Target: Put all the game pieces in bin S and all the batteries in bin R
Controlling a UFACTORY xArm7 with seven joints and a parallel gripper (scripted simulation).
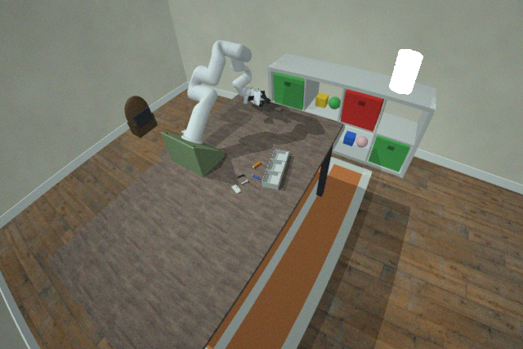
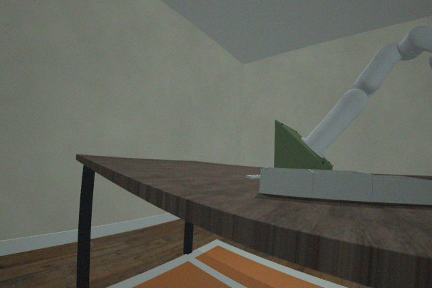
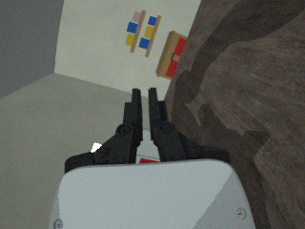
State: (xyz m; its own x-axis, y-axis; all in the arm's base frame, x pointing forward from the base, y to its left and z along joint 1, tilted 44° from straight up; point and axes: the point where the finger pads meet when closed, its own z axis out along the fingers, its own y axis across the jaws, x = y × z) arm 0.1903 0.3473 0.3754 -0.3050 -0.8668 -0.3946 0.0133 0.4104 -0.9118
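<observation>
My gripper is now 29 cm short of the white bin, 39 cm to the left of it and 12 cm above it. Round my hand: blue battery (22 cm ahead, 48 cm to the right, 13 cm below); orange battery (18 cm ahead, 41 cm to the right, 13 cm below); black bolt (15 cm ahead, 51 cm to the right, 13 cm below).
</observation>
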